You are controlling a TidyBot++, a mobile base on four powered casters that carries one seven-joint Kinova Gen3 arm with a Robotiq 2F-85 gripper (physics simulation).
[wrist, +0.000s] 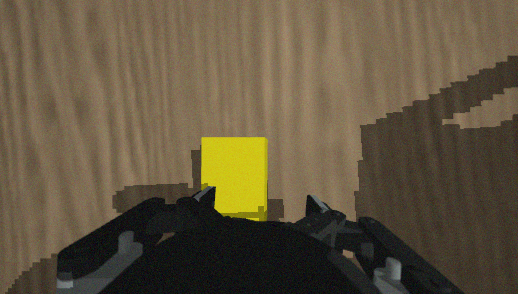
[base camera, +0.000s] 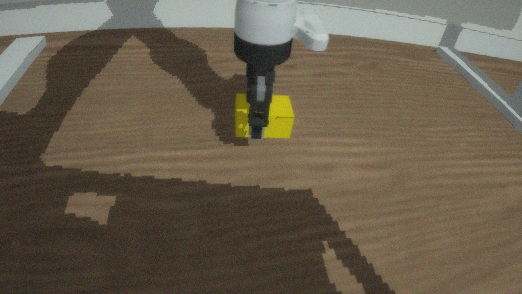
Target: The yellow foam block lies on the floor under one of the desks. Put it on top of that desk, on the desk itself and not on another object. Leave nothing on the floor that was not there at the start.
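Places are measured from the arm's base along level axes (x ahead, y left, z up), in metres.
Pixels of known places: gripper, fingertip midpoint: (wrist: 260, 200) (base camera: 256, 116).
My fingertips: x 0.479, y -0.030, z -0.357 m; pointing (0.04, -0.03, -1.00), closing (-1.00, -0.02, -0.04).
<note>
Behind a point stands the place of what it marks.
The yellow foam block (base camera: 281, 126) {x 0.479, y -0.073, z -0.371 m} (wrist: 234, 170) {x 0.506, y -0.057, z -0.351 m} lies flat on the wooden floor (base camera: 380, 165) {x 0.435, y -0.244, z -0.397 m} (wrist: 300, 75) {x 0.448, y -0.169, z -0.397 m}. My gripper (base camera: 256, 132) {x 0.479, y -0.030, z -0.357 m} (wrist: 260, 200) {x 0.479, y -0.030, z -0.357 m} is open and empty, pointing down at the block. In the base camera view it overlaps the block's left and middle part. In the wrist view the left fingertip overlaps the block's left side, and the right fingertip stands to the right of the block with a gap. The block's near end is partly hidden by the gripper body. The height of the fingertips over the block is hard to tell. The desk top does not show in either view.
A pale grey bar (base camera: 19, 65) {x 0.620, y 0.495, z -0.373 m} runs along the floor at the left, and another bar (base camera: 480, 80) {x 0.780, y -0.672, z -0.372 m} at the right. A white baseboard (base camera: 200, 17) {x 0.907, y 0.130, z -0.367 m} crosses the back. Large dark shadows lie on the floor at the left and front.
</note>
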